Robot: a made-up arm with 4 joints.
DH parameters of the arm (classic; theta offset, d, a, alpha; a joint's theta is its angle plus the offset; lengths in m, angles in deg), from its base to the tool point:
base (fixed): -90 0.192 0.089 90
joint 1: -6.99 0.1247 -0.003 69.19
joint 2: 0 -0.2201 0.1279 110.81
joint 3: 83.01 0.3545 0.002 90
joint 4: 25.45 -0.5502 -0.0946 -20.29
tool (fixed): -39.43 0.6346 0 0
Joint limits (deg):
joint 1: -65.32..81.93
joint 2: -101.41..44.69
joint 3: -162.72..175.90
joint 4: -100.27..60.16
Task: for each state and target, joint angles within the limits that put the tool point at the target. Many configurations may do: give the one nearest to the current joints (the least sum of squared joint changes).
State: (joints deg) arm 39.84 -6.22 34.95 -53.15
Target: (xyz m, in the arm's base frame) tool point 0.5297 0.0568 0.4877
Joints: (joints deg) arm 73.88 2.72 28.73 -33.21
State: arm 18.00 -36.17 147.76 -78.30
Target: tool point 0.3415 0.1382 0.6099
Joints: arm -4.51 -40.72 146.36 -100.27
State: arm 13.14 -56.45 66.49 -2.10
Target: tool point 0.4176 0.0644 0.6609
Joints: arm -23.22 -71.50 43.76 -9.09
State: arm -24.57 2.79 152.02 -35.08
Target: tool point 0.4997 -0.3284 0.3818
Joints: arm 10.63 15.51 155.32 -41.11
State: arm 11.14 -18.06 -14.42 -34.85
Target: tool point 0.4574 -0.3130 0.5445
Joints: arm -2.05 9.69 -18.25 -4.10
